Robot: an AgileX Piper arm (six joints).
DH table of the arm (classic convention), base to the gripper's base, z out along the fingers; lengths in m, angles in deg. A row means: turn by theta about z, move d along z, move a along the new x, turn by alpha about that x. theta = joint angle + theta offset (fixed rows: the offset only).
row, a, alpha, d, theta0
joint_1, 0, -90, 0.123, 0
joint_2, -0.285, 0, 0, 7.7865
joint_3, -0.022, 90, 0, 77.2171
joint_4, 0, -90, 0.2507, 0
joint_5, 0, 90, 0, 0
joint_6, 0, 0, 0.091, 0
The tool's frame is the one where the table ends.
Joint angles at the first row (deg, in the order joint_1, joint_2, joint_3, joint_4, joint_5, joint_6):
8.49 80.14 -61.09 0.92 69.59 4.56
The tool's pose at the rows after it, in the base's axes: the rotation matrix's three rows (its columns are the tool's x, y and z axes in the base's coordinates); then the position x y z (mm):
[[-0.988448 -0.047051 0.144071], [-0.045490 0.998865 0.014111], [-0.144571 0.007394 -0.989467]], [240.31 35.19 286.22]
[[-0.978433 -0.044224 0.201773], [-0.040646 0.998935 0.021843], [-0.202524 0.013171 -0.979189]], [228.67 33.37 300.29]
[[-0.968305 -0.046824 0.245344], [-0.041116 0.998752 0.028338], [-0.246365 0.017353 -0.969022]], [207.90 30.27 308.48]
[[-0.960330 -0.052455 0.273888], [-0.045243 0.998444 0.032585], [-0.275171 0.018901 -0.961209]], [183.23 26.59 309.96]
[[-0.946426 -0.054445 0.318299], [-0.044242 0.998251 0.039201], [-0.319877 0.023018 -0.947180]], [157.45 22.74 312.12]
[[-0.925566 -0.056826 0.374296], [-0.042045 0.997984 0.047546], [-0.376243 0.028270 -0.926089]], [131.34 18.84 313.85]
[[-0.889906 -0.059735 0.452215], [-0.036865 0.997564 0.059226], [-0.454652 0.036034 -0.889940]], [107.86 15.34 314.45]
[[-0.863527 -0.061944 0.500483], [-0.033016 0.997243 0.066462], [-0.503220 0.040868 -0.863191]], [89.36 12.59 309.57]
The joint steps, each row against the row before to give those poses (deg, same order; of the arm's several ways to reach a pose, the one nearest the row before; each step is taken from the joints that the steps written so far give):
0.00 -1.96 0.00 -1.37 0.00 1.39
0.00 -3.73 0.30 -0.05 0.05 0.21
0.00 -5.21 2.49 0.00 0.13 -0.12
0.00 -5.77 3.80 0.00 0.24 -0.30
0.00 -6.41 3.50 0.00 0.23 -0.07
0.00 -6.86 3.17 0.00 0.22 -0.05
-0.01 -6.91 2.93 0.00 -0.98 0.00
0.01 -5.55 2.97 0.00 -0.61 0.00

